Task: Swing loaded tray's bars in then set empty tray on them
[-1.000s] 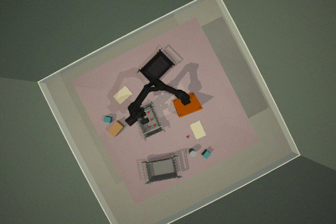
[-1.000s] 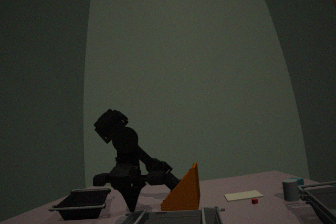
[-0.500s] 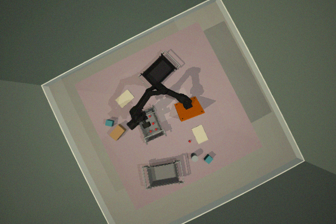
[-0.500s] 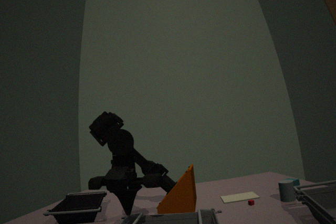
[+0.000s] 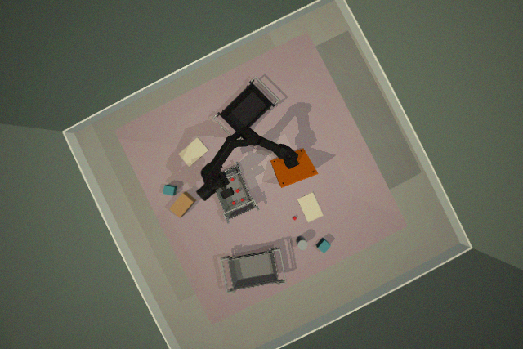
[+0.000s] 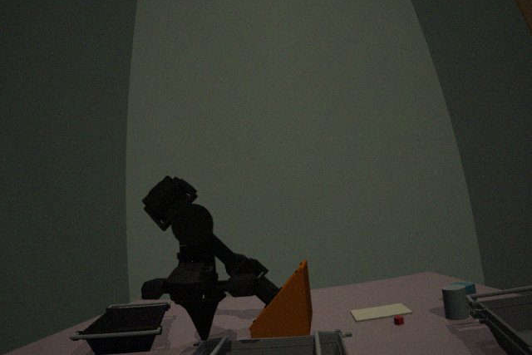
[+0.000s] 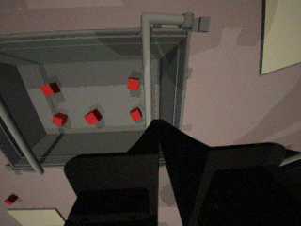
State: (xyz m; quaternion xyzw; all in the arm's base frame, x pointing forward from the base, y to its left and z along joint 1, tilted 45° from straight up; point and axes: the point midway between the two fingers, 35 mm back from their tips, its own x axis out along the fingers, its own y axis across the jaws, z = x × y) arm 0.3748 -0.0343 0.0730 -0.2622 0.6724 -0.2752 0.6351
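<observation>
My gripper tip is 27 cm past the black tray, 30 cm to the left of it and 5 cm above it. From my gripper tip the other things lie so: small red cube: 26 cm behind, 38 cm to the left, 8 cm below; then grey cylinder: 24 cm behind, 52 cm to the left, 6 cm below; then tan block: 29 cm ahead, 4 cm to the left, 6 cm below.
</observation>
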